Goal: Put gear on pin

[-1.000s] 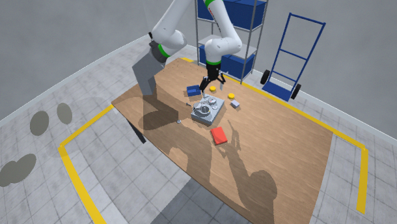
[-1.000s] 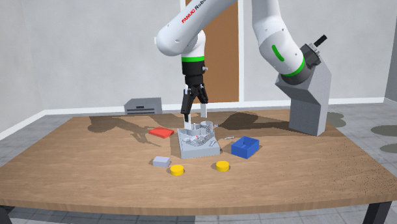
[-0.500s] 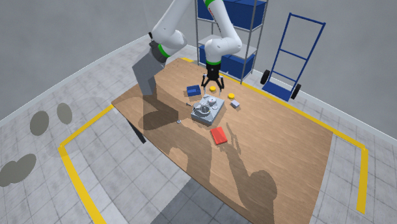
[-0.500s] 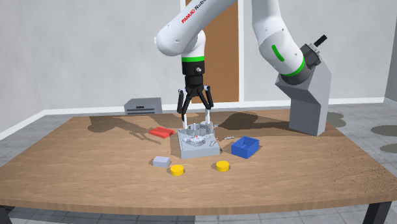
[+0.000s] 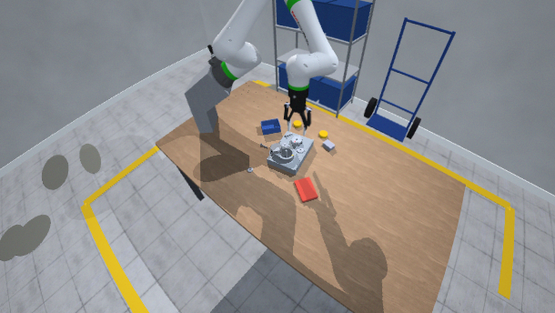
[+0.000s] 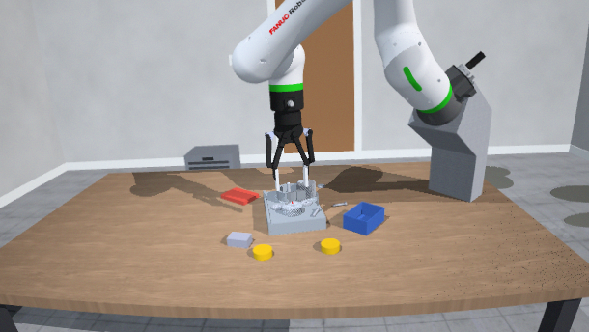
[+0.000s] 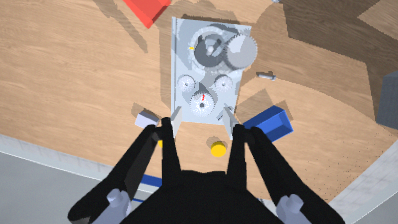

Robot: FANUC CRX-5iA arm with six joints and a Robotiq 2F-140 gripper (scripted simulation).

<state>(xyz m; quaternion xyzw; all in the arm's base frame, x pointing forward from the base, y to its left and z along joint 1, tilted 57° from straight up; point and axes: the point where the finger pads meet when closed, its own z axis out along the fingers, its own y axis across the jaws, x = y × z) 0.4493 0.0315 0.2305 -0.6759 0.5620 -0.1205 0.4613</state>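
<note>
My gripper is now 100 mm above the gear. Round my hand: blue bin (210 mm behind, 20 mm to the right, 130 mm below); bolt (130 mm behind, 140 mm to the right, 140 mm below); grey block (120 mm ahead, 150 mm to the left, 130 mm below).
</note>
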